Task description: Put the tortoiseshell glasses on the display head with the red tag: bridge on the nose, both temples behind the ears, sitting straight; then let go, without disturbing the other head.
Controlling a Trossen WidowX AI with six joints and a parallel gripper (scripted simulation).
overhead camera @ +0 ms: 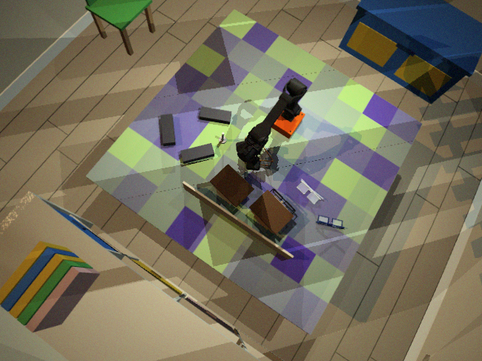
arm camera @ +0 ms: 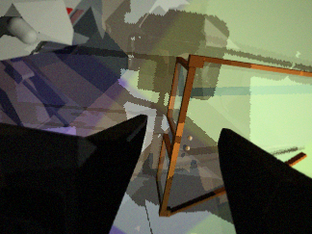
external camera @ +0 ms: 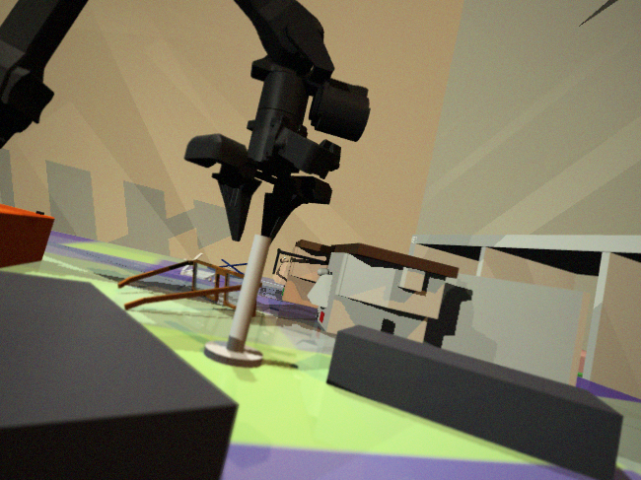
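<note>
The thin pale post stand is 18 cm to the right of my gripper tip, 6 cm below it and 1 cm behind it. Also, from my gripper tip: long plank (29 cm ahead, 12 cm to the left, 3 cm below).
</note>
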